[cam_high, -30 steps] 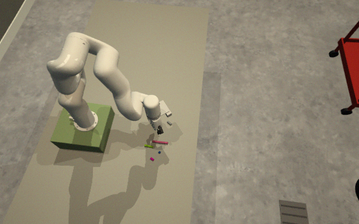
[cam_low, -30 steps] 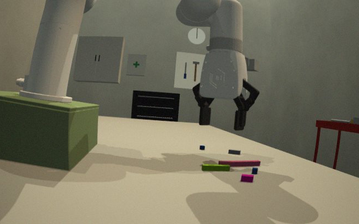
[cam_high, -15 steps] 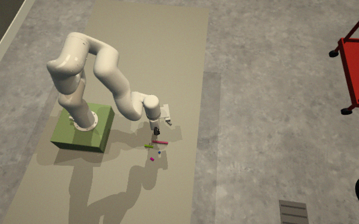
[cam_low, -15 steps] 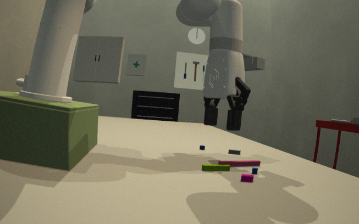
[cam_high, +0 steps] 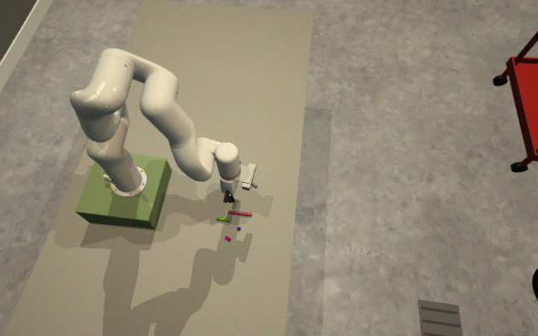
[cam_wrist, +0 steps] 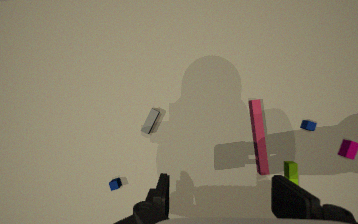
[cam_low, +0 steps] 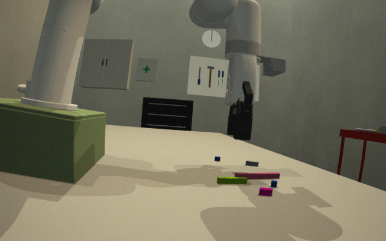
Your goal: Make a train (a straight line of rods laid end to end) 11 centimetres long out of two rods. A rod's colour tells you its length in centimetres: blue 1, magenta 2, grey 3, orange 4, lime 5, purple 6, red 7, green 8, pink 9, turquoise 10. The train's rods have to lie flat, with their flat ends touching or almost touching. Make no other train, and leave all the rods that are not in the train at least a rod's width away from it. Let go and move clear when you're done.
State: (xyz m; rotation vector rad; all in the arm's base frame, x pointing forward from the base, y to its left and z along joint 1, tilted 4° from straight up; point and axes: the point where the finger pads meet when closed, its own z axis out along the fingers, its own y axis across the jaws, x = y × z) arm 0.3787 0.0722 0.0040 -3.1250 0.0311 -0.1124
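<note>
Right now my hand is 17 cm to the left of the magenta rod, 7 cm above it and 2 cm short of it. Round my hand: grey rod: 7 cm to the left, 7 cm below, 6 cm ahead; then pink rod: 7 cm below, 6 cm to the right, 4 cm ahead; then lime rod: 10 cm to the right, 7 cm below, 2 cm behind.
</note>
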